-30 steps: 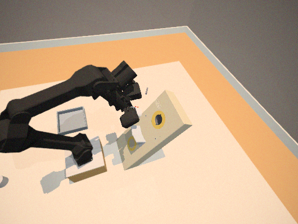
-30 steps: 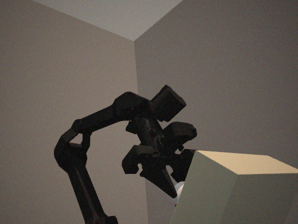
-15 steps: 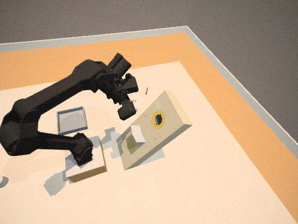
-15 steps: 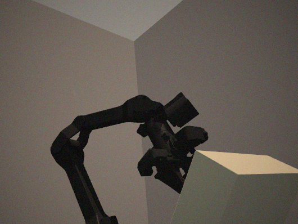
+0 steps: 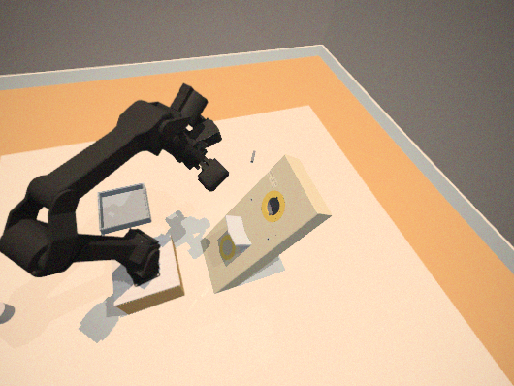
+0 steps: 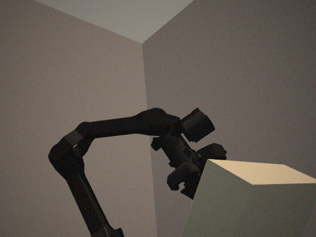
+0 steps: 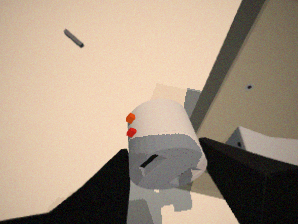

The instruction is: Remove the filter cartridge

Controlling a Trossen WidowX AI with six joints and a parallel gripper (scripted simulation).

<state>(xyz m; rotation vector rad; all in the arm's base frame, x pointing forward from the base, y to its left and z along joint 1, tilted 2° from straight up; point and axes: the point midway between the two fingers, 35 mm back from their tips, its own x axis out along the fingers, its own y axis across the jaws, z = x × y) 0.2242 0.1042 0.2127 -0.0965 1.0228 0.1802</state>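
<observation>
Now: gripper tip 26 cm past the grey-blue tray, 18 cm to the right of it and 27 cm above it. Also, from my gripper tip: dark piece 26 cm ahead, 21 cm to the left, 28 cm below; service panel 6 cm ahead, 16 cm to the right, 10 cm below; pale round cartridge right at my gripper tip.
</observation>
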